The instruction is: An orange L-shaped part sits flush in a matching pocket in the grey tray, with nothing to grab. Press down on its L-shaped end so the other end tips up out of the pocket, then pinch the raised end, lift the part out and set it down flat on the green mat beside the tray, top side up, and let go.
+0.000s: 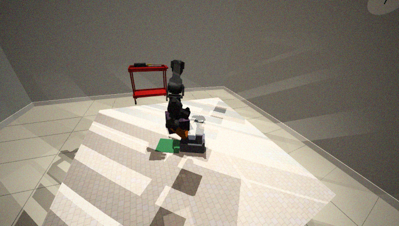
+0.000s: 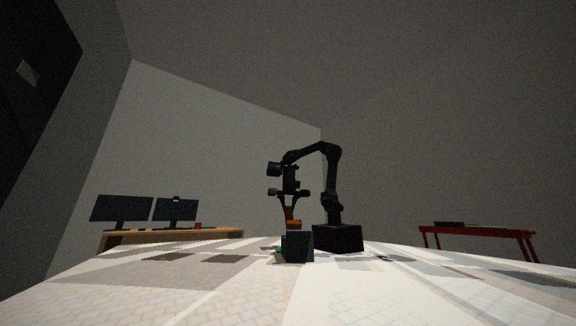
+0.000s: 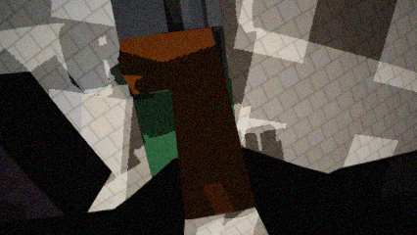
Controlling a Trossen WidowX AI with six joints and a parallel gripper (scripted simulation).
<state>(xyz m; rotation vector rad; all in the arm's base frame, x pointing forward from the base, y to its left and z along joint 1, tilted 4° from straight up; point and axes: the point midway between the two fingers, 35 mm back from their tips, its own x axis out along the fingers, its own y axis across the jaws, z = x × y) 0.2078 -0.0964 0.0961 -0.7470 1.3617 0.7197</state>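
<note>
Right now the green mat is 17 cm below my gripper tip, 4 cm to the right of it and 4 cm behind it. Round my gripper tip: orange L-shaped part (4 cm to the left, 3 cm below, 1 cm ahead).
</note>
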